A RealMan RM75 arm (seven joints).
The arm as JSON. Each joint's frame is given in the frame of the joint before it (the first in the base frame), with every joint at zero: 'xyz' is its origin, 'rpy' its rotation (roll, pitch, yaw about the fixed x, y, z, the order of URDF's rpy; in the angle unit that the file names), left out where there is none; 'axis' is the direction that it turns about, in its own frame. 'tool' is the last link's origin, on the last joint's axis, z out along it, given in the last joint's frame.
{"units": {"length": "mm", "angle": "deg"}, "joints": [
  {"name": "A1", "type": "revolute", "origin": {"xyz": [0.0, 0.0, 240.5]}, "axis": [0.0, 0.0, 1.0]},
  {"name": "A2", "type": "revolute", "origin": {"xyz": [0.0, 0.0, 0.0]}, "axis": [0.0, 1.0, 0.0]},
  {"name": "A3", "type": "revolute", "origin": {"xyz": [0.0, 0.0, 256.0]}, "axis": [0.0, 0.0, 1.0]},
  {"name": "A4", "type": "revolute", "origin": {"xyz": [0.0, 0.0, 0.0]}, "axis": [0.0, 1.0, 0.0]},
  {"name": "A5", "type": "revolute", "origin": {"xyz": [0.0, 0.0, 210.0]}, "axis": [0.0, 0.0, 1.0]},
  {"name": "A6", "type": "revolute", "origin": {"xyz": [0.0, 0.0, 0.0]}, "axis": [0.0, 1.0, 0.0]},
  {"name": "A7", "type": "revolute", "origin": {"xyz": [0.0, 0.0, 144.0]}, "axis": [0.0, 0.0, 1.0]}
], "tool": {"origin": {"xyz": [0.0, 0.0, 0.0]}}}
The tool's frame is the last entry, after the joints.
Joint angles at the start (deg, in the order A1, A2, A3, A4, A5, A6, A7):
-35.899 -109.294 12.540 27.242 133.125 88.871 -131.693
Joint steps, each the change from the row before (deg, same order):
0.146 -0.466 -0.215 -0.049 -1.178 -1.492 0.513
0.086 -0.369 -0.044 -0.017 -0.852 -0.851 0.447
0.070 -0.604 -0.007 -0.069 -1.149 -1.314 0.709
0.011 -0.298 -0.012 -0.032 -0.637 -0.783 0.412
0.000 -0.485 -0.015 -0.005 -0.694 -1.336 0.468
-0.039 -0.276 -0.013 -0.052 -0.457 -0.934 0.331
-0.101 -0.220 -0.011 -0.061 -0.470 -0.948 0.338
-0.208 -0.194 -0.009 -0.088 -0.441 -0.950 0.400
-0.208 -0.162 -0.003 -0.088 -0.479 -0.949 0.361
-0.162 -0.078 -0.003 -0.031 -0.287 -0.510 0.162
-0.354 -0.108 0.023 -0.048 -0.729 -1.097 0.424
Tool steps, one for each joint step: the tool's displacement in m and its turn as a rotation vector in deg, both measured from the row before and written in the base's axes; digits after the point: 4 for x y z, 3 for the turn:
-0.0009 0.0025 -0.0013 1.767 -0.203 0.534
0.0000 0.0014 -0.0013 1.065 -0.179 0.160
0.0002 0.0021 -0.0028 1.421 -0.177 0.217
0.0001 0.0014 -0.0012 0.848 -0.024 0.134
-0.0004 0.0020 -0.0022 1.115 0.141 0.438
-0.0003 0.0016 -0.0013 0.759 0.135 0.292
0.0000 0.0020 -0.0008 0.796 0.179 0.245
0.0005 0.0026 -0.0007 0.781 0.240 0.112
0.0005 0.0026 -0.0004 0.806 0.218 0.146
0.0006 0.0018 0.0000 0.461 0.095 0.051
0.0013 0.0041 0.0007 1.113 0.252 0.041

